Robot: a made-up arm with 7 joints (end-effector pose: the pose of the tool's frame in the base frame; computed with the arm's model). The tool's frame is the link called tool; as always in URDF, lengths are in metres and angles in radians.
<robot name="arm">
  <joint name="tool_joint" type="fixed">
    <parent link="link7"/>
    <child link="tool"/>
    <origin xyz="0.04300 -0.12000 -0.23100" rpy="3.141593 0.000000 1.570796"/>
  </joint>
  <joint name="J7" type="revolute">
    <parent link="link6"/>
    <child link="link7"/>
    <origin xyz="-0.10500 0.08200 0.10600" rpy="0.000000 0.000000 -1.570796"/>
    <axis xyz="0 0 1"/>
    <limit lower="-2.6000" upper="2.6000" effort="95" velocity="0.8"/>
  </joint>
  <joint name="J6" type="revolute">
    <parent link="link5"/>
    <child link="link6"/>
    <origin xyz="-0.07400 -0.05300 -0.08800" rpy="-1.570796 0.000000 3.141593"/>
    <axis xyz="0 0 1"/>
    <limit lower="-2.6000" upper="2.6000" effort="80" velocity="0.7"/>
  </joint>
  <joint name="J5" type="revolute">
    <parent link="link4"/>
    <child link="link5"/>
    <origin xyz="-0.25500 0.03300 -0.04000" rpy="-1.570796 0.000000 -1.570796"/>
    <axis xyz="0 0 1"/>
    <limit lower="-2.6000" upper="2.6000" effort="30" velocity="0.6"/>
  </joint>
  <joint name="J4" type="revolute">
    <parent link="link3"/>
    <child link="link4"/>
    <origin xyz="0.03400 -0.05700 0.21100" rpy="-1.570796 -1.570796 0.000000"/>
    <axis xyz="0 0 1"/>
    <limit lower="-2.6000" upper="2.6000" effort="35" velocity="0.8"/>
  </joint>
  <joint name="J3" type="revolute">
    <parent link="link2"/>
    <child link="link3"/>
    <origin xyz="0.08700 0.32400 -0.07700" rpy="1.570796 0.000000 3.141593"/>
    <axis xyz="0 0 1"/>
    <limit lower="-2.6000" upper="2.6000" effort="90" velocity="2.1"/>
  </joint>
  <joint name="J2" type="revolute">
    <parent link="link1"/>
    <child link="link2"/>
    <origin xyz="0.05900 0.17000 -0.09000" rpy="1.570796 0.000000 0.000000"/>
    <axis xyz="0 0 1"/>
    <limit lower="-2.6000" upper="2.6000" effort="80" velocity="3"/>
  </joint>
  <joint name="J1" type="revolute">
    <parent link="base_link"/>
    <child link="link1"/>
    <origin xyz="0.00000 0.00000 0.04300" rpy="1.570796 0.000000 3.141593"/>
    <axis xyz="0 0 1"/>
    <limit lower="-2.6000" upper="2.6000" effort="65" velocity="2.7"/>
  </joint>
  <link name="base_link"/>
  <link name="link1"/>
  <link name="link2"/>
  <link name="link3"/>
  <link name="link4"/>
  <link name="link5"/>
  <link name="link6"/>
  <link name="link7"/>
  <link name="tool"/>
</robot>
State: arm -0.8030 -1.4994 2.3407 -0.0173 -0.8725 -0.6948 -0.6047
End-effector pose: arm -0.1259 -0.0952 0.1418 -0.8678 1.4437 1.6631
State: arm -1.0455 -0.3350 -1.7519 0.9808 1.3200 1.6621 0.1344
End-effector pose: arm -0.3576 0.2124 -0.1016 1.4085 -0.0827 -0.6946
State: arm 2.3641 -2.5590 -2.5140 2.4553 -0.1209 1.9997 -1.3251
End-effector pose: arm 0.2553 -0.6908 0.1631 0.0360 -1.4282 0.7010
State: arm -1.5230 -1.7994 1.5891 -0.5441 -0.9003 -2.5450 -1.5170
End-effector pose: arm 0.0533 0.1070 -0.4729 -0.4834 -1.2334 -0.7836
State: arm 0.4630 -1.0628 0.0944 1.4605 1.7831 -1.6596 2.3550
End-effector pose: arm -0.4258 -0.2128 0.5435 -0.5837 2.2687 -0.8198
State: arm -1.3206 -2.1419 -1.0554 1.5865 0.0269 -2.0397 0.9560
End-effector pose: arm 0.0251 -0.6932 -0.1240 -0.0055 -1.1360 2.0395
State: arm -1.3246 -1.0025 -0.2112 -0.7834 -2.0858 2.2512 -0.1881
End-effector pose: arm -0.5489 0.0307 -0.2489 1.6119 -0.1297 1.2671
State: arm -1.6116 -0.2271 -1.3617 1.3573 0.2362 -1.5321 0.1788
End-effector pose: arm 0.2144 0.1160 -0.3956 -0.0155 -2.8458 0.6616
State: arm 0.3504 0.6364 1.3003 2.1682 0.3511 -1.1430 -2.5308
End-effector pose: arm 0.4101 0.4419 0.6843 1.1954 0.6191 0.3972
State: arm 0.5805 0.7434 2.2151 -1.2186 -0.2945 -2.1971 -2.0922
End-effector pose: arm 0.1469 0.5190 -0.3245 -0.2366 2.8213 -1.3131
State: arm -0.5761 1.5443 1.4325 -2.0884 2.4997 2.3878 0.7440
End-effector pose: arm 0.4660 0.0591 0.2695 -1.1503 -0.4077 -1.2365
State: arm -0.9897 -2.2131 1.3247 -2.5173 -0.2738 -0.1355 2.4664
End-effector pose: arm -0.5832 -0.5195 -0.6131 -1.9573 0.5561 0.7463
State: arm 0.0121 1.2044 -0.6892 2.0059 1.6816 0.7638 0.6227
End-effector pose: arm 0.3167 0.3954 0.2592 -2.1252 -0.9190 1.5439
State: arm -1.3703 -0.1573 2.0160 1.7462 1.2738 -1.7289 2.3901
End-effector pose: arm -0.5218 0.3762 0.0796 0.1027 1.4869 -2.4690
